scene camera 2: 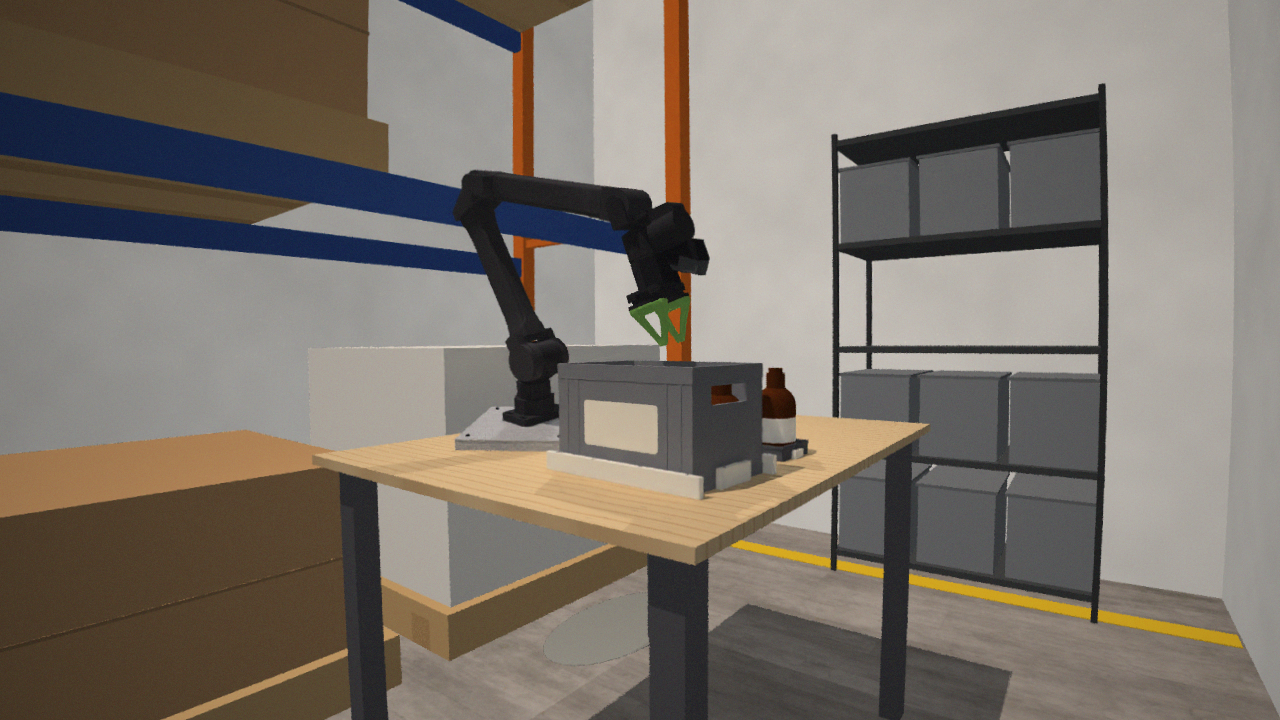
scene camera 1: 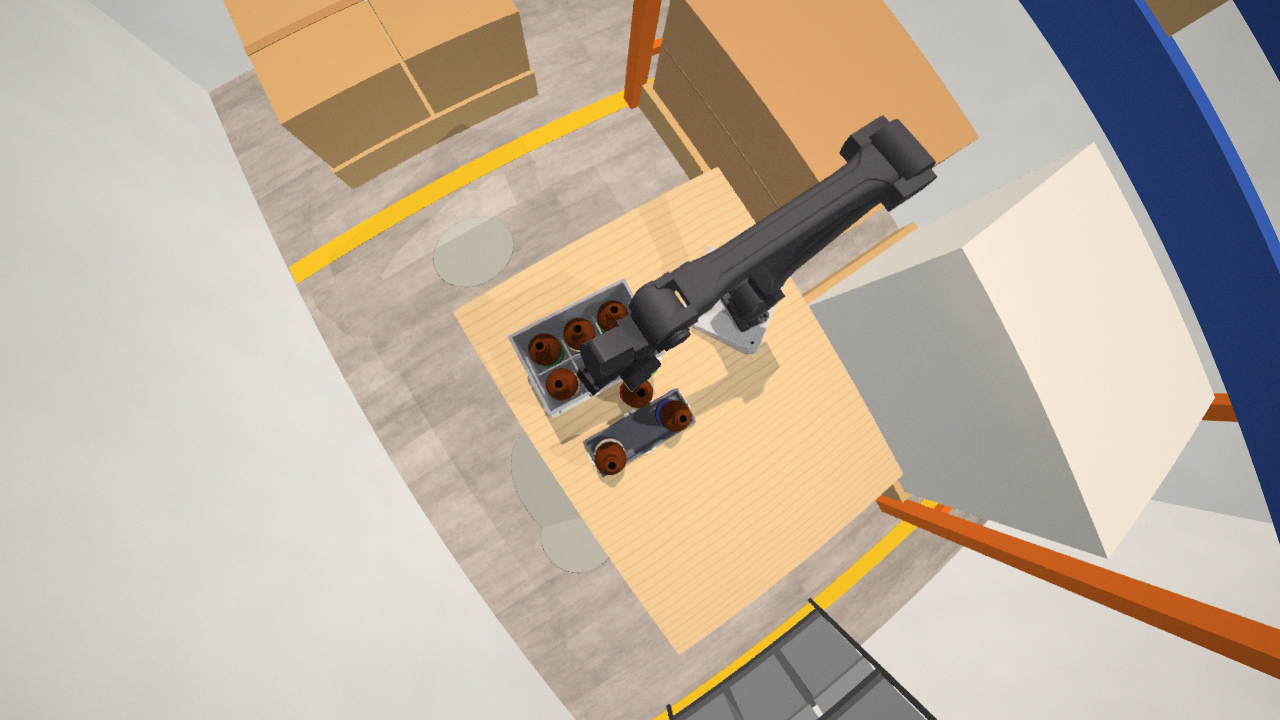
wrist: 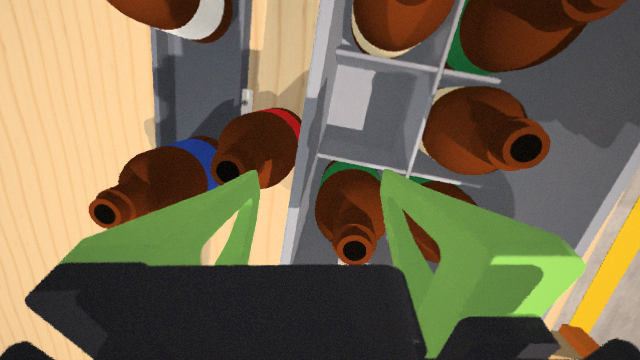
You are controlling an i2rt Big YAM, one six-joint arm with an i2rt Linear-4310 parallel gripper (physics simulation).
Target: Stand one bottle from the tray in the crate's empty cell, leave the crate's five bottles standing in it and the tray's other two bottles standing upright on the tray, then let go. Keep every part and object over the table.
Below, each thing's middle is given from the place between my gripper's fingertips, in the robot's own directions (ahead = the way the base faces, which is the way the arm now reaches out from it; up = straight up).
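The blue-banded bottle (scene camera 1: 674,415) is 16 cm to the left of my hand, 12 cm below it and 8 cm behind it. The white-banded bottle (scene camera 2: 778,404) is 12 cm below my hand too, but 10 cm ahead of it and 17 cm to the left of it. As for the red-banded brown bottle (wrist: 266,141), my gripper is 7 cm to the right of it, 3 cm past it and 13 cm above it.
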